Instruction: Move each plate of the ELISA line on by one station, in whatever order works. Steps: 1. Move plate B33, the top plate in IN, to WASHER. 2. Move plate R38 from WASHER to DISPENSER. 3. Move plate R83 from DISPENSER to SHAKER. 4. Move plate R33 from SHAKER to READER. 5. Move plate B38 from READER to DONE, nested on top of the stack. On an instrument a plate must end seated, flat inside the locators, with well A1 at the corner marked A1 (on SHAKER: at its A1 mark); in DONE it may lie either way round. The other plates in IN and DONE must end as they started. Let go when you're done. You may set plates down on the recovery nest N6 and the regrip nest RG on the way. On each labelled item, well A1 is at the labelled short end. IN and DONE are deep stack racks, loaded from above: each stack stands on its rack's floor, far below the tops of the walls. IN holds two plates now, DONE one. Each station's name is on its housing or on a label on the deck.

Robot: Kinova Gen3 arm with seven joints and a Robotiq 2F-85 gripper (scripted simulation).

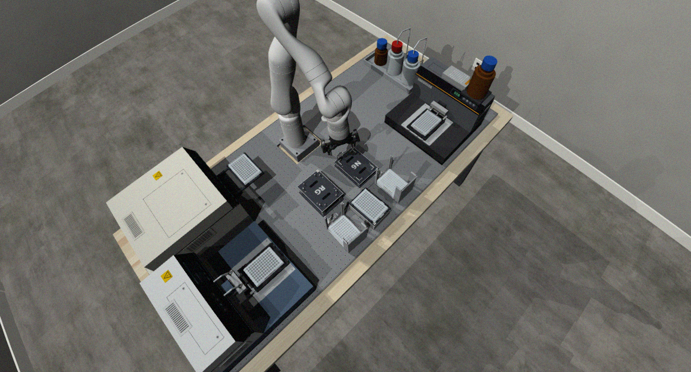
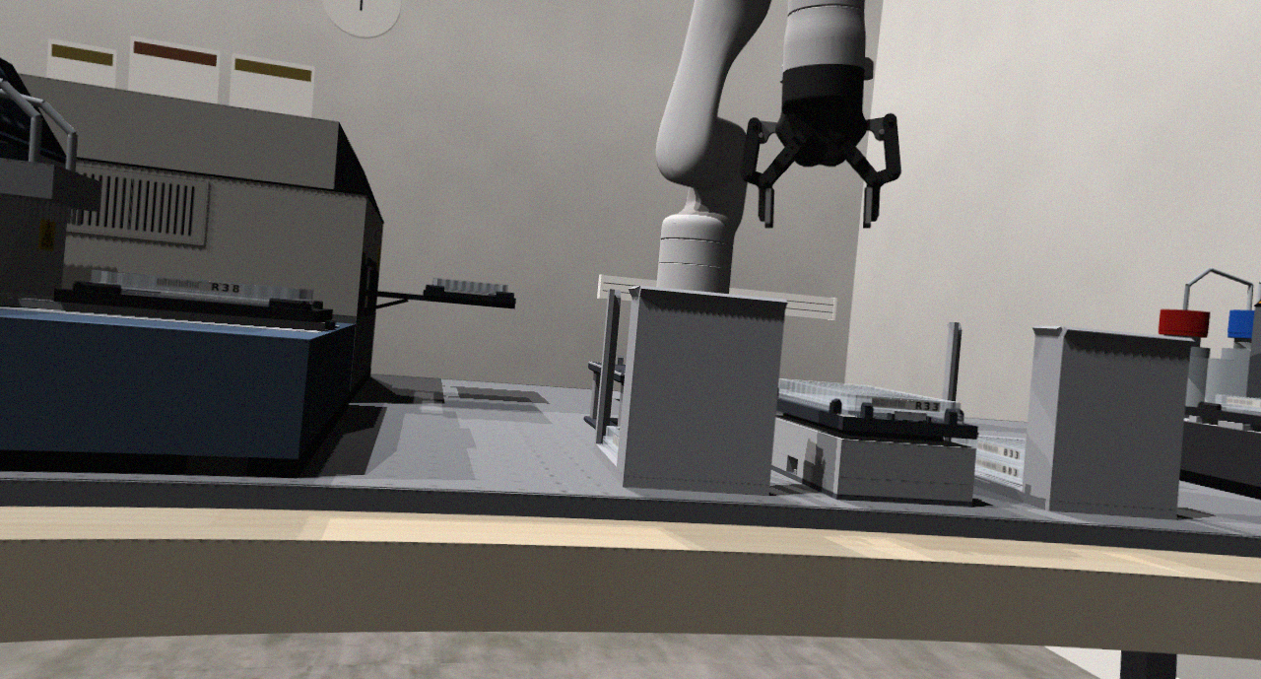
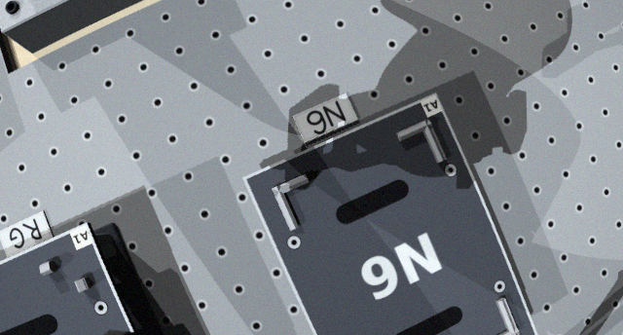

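Now: hand 30 cm to the left of the plate B38, 28 cm past it and 9 cm above it. The rest, counted from my hand: plate R33: 20 cm ahead, 16 cm below, 5 cm to the right; RG nest: 16 cm below, 14 cm to the right; nest N6: 19 cm below, 7 cm to the left, 2 cm ahead.
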